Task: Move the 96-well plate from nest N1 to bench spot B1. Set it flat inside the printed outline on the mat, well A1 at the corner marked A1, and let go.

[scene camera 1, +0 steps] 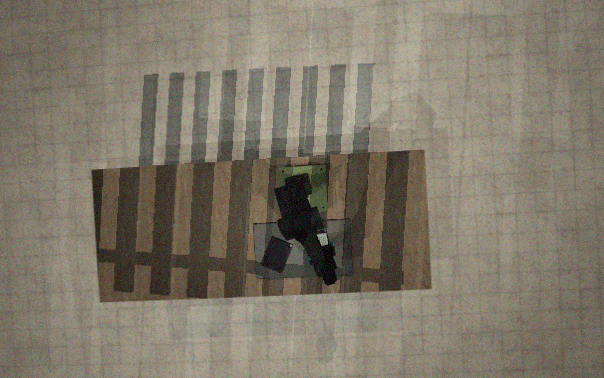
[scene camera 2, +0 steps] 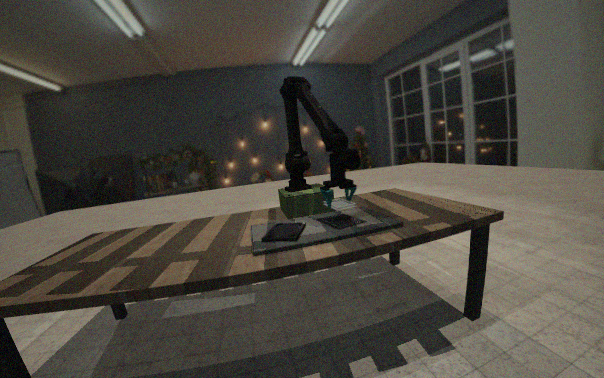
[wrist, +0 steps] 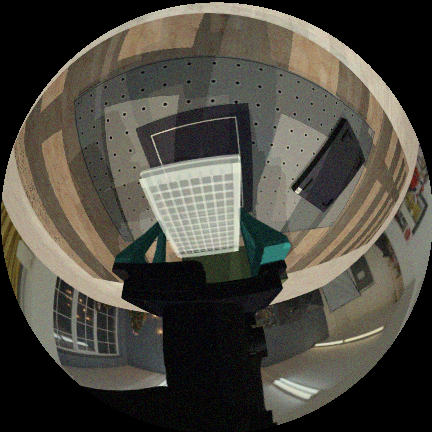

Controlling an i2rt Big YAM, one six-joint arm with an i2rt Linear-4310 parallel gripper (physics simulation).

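Frame: origin at the arm's base, x up, y right, z ahead, level; centimetres.
Where they show: gripper, fingertip midpoint: [scene camera 2: 339,205] [wrist: 199,216]; arm's base at its link origin: [scene camera 2: 298,189].
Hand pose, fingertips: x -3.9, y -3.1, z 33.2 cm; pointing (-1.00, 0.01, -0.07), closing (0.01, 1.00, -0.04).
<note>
Each offset is from my fingertips to the top centre of the thing. "spot": to the spot under its first point. Level surfaces: height alone.
The pale 96-well plate @[dx +1.5, dy +0.0, dz +0.4 cm] [scene camera 1: 322,239] [scene camera 2: 342,204] [wrist: 197,210] is between the teal fingers of my gripper [scene camera 1: 321,252] [scene camera 2: 339,201] [wrist: 199,216], which is shut on it. The plate looks about level and hangs above the board, apart from the mat. The dark mat @[dx -5.4 cm] [scene camera 2: 340,221] [wrist: 244,130] lies under and beyond it. In the wrist view the plate covers the near part of the printed outline @[spot: dx -5.4, dy +1.5, dz +8.7 cm] [wrist: 195,124]; its far side shows. The A1 mark on the mat is hidden. The dark nest N1 @[dx -3.8, dy +23.7, dz +0.6 cm] [scene camera 1: 276,254] [scene camera 2: 284,232] [wrist: 332,167] holds no plate.
Mat and nest are on a grey perforated board @[dx -5.5, dy +9.5, dz +1.2 cm] [scene camera 1: 261,232] [scene camera 2: 257,237] [wrist: 225,92] on the wooden table. The arm's green base block [scene camera 1: 318,200] [scene camera 2: 295,202] [wrist: 225,267] stands behind the board. Striped shadows cross the table.
</note>
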